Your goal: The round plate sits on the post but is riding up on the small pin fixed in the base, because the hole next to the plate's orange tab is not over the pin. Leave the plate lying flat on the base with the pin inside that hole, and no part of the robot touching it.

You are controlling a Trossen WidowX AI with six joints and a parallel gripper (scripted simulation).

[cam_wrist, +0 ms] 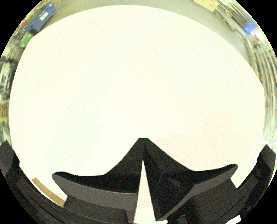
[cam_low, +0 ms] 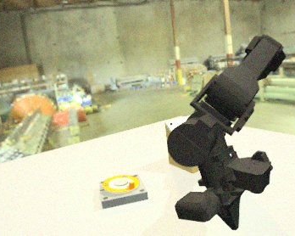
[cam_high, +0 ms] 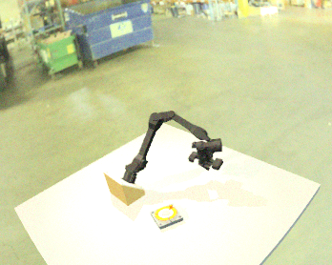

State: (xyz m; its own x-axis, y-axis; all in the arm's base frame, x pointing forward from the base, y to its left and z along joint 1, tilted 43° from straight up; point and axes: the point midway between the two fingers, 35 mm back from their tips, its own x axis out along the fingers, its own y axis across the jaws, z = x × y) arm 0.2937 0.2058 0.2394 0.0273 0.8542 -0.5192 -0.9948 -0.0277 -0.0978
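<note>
The grey square base is 36 cm to the right of my gripper tip, 3 cm below it and 1 cm ahead of it.
</note>
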